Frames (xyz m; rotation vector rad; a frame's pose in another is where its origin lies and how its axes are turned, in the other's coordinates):
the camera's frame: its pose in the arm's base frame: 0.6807 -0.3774 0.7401 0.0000 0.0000 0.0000
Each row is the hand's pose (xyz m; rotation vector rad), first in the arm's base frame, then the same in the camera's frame.
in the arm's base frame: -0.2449 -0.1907 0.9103 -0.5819 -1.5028 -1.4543
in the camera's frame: -0.9256 0.1867 0.1702 -0.5819 -1.5028 -1.4543
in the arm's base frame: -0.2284 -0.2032 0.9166 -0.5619 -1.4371 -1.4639
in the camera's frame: -0.9091 0.1742 0.1765 -0.5619 -1.4371 -1.4639
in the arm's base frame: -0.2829 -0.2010 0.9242 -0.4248 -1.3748 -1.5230
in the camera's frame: -0.9636 0.1764 0.1841 -0.4248 -1.3748 -1.5230
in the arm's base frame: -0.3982 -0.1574 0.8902 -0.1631 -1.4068 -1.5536
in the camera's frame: -1.0789 0.2200 0.1501 -0.1631 -1.4068 -1.5536
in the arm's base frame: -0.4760 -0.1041 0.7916 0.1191 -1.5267 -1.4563
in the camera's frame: -1.1567 0.2733 0.0515 0.1191 -1.5267 -1.4563
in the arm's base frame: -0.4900 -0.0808 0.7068 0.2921 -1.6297 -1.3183
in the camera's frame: -1.1707 0.2966 -0.0333 0.2921 -1.6297 -1.3183
